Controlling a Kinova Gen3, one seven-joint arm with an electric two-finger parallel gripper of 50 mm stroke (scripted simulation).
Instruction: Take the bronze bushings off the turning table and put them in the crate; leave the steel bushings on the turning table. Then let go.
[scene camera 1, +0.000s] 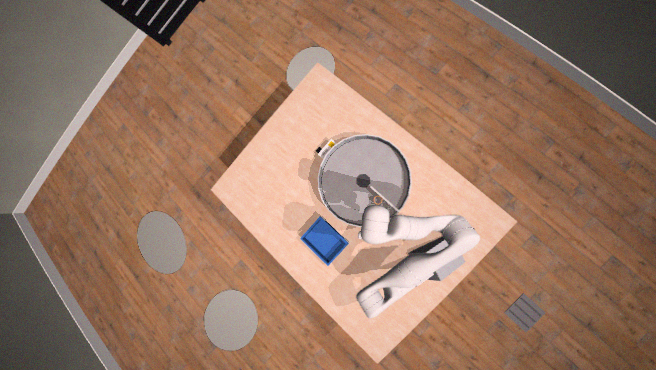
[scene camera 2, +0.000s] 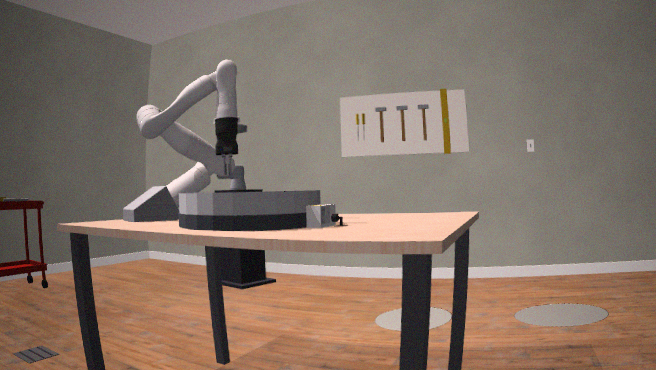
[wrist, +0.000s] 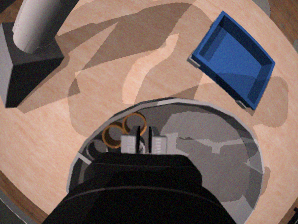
Labels:
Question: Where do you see a blue crate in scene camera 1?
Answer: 321, 237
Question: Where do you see my gripper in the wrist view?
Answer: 144, 135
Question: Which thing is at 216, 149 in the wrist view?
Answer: A grey turning table.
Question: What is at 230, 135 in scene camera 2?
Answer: My gripper.

